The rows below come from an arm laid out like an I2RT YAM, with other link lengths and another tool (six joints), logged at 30 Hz.
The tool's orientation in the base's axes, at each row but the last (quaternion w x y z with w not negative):
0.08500 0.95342 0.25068 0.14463
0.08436 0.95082 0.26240 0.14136
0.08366 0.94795 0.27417 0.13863
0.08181 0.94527 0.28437 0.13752
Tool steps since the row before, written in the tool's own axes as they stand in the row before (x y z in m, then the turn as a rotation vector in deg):
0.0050 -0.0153 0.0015 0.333 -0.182 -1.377
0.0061 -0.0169 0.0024 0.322 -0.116 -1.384
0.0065 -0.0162 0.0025 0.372 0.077 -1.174
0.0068 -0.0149 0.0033 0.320 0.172 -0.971
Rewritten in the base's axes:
-0.0023 0.0155 -0.0038 -0.244 0.447 1.334
-0.0023 0.0173 -0.0049 -0.224 0.386 1.354
-0.0020 0.0169 -0.0048 -0.022 0.235 1.211
-0.0012 0.0158 -0.0051 0.047 0.112 1.030

